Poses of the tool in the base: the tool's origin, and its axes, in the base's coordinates. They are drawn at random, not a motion.
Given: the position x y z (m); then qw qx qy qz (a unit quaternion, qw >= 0).
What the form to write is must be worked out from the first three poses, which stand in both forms.
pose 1, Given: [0.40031 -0.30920 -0.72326 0.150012 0.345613 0.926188 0.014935]
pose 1, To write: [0.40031 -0.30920 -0.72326 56.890 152.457 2.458]
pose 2, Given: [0.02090 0.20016 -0.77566 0.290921 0.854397 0.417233 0.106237]
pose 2, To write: [0.02090 0.20016 -0.77566 130.537 63.746 16.231]
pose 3, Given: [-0.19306 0.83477 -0.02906 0.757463 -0.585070 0.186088 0.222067]
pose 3, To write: [-0.19306 0.83477 -0.02906 -73.051 23.235 27.727]
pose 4, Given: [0.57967 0.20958 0.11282 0.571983 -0.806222 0.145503 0.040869]
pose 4, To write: [0.57967 0.20958 0.11282 -108.336 19.552 5.492]
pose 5, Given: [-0.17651 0.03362 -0.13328 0.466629 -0.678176 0.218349 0.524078]
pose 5, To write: [-0.17651 0.03362 -0.13328 -95.363 30.703 73.694]
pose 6, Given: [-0.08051 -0.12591 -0.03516 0.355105 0.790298 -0.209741 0.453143]
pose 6, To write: [-0.08051 -0.12591 -0.03516 117.003 -31.052 67.087]
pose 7, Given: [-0.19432 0.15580 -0.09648 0.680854 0.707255 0.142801 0.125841]
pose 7, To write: [-0.19432 0.15580 -0.09648 90.943 18.362 16.181]
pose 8, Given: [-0.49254 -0.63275 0.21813 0.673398 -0.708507 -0.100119 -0.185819]
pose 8, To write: [-0.49254 -0.63275 0.21813 -91.372 -12.912 -23.964]
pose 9, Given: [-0.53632 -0.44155 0.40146 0.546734 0.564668 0.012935 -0.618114]
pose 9, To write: [-0.53632 -0.44155 0.40146 76.687 1.757 -83.945]
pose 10, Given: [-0.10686 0.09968 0.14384 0.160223 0.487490 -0.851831 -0.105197]
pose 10, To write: [-0.10686 0.09968 0.14384 79.790 -139.423 -17.218]
